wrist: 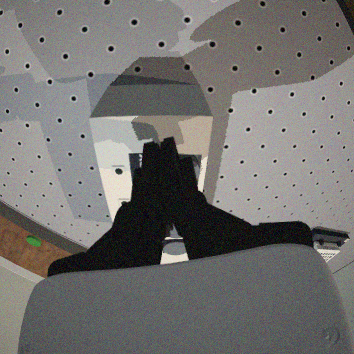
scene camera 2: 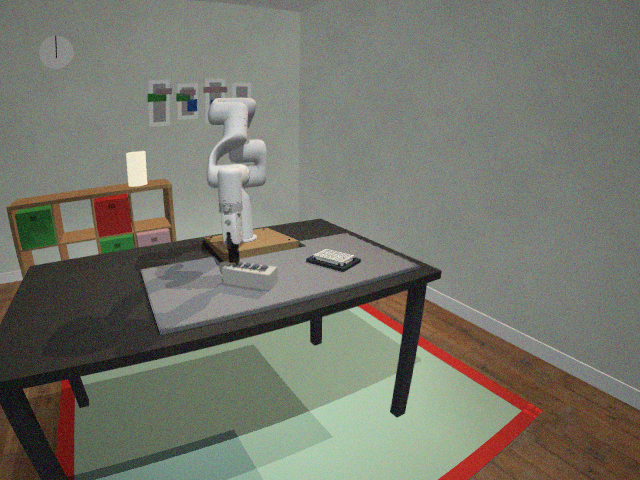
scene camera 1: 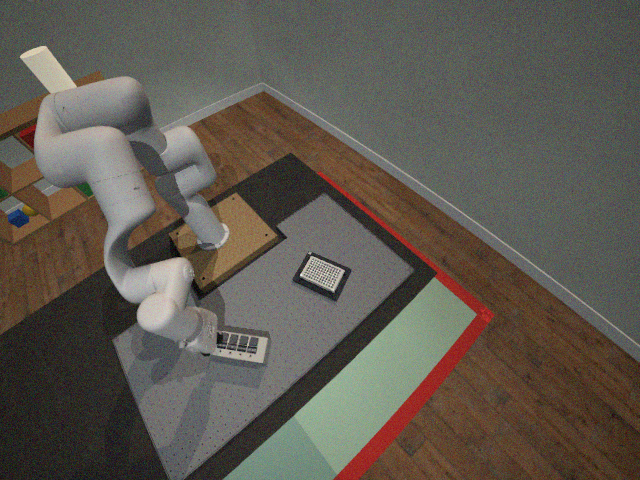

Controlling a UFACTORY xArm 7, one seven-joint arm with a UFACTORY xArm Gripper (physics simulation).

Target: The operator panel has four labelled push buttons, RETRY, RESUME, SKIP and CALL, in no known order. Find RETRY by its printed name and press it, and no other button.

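Places are measured from the arm's base along level axes (x ahead, y left, z up), in millimetres.
Pixels of known places: gripper, between the fingertips: (wrist: 165,159) (scene camera 2: 234,262) (scene camera 1: 217,339); arm's base, origin of its link: (scene camera 2: 242,239) (scene camera 1: 214,236).
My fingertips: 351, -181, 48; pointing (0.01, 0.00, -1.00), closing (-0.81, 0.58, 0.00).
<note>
Ahead of a thing's pixels: the offset from my fingertips to its top centre, as dx, dy, dz. Level surfaces: height alone.
The white operator panel {+51, +30, -5} (scene camera 1: 263,352) (scene camera 2: 249,279) (wrist: 111,150) stands on the grey perforated mat. Its row of dark labels and round buttons shows small in both scene views, with names too small to read. My gripper (scene camera 2: 234,261) (wrist: 165,159) is shut and empty, pointing down at the panel's left end in the scene views. In the wrist view its black fingertips cover most of the end label and button; edges of these show on both sides. The printed name RETRY cannot be read. The tips are at or just above the end button; contact and button travel are hidden.
A black tray with a white perforated block {+48, +368, -34} (scene camera 1: 323,273) (scene camera 2: 333,256) lies on the mat {dz -58} (scene camera 1: 361,242) (scene camera 2: 191,310), to the right of the panel. The wooden base plate (scene camera 1: 248,222) (scene camera 2: 279,238) carries the arm behind the panel. A shelf unit stands beyond the table.
</note>
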